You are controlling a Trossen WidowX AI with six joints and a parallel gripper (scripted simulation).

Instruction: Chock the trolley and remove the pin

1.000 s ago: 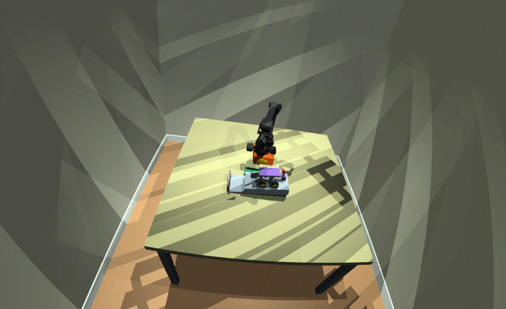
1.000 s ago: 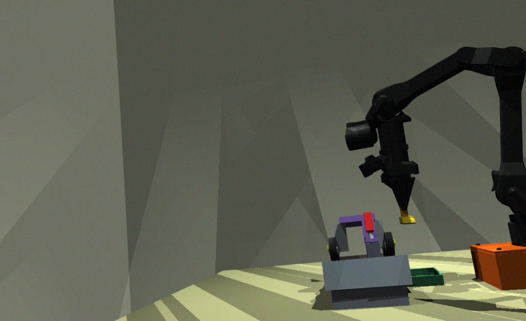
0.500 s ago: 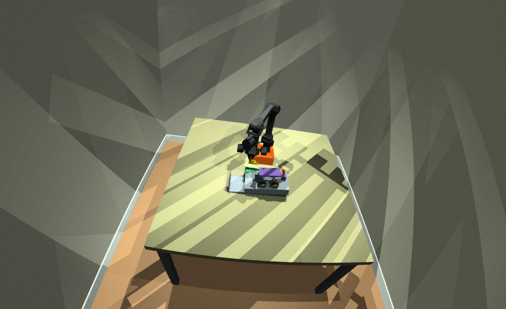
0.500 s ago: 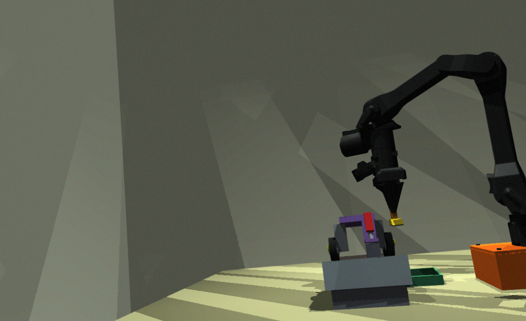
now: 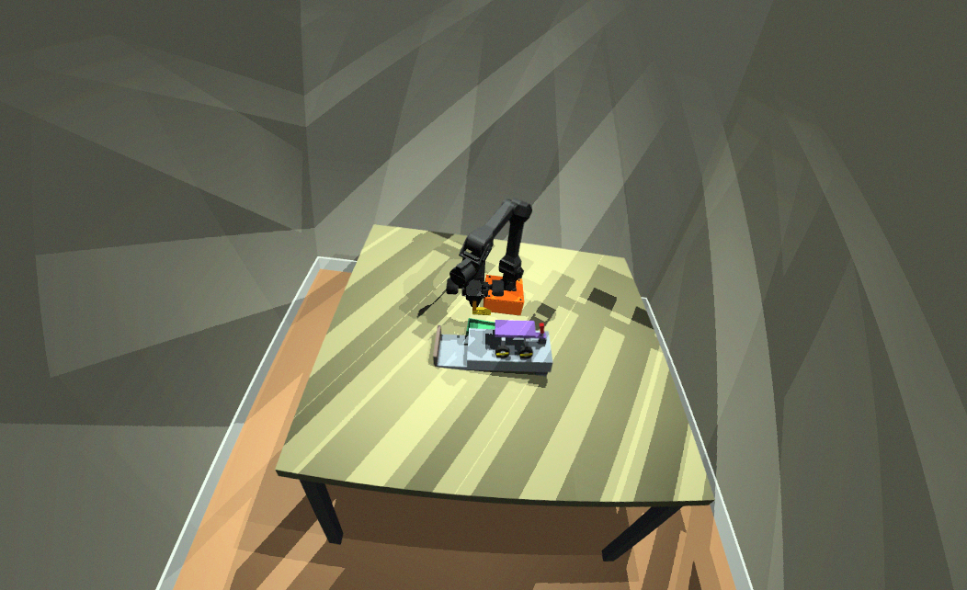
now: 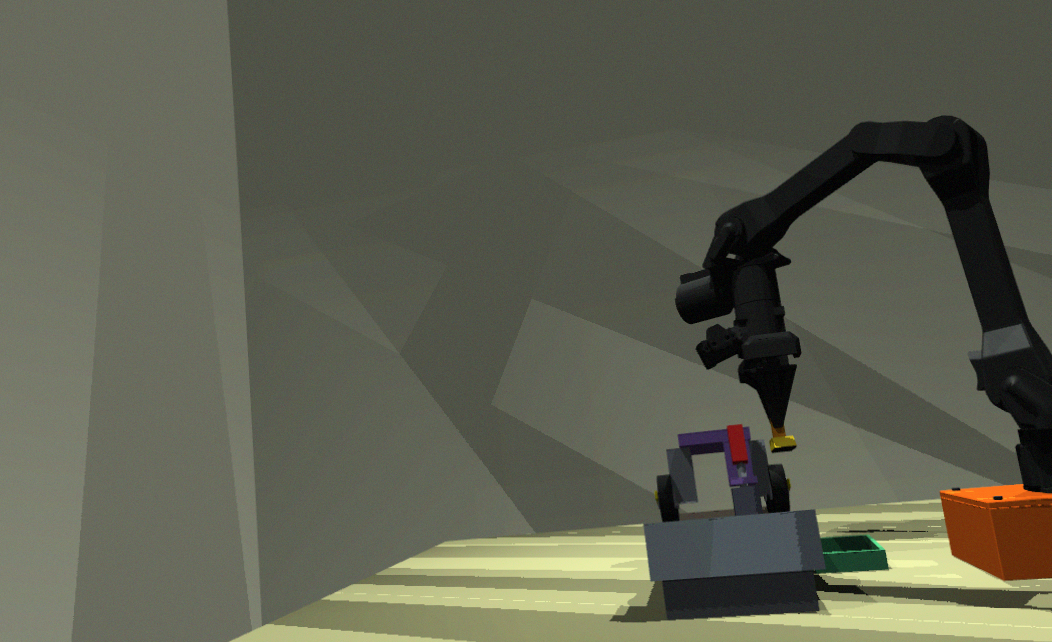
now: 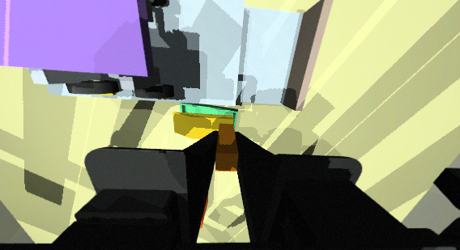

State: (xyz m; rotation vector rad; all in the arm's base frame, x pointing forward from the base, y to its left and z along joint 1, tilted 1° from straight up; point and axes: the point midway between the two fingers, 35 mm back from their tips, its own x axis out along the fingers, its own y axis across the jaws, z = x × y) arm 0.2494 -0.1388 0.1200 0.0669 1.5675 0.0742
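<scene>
The red-headed stop pin lies 240 mm to the left of my gripper tip, 60 mm ahead of it and 30 mm below it. Also, from my gripper tip: yellow chock 20 mm to the left, 10 mm below; brown end wall 120 mm below, 110 mm to the right, 80 mm ahead; trolley 140 mm to the left, 80 mm ahead, 50 mm below.
</scene>
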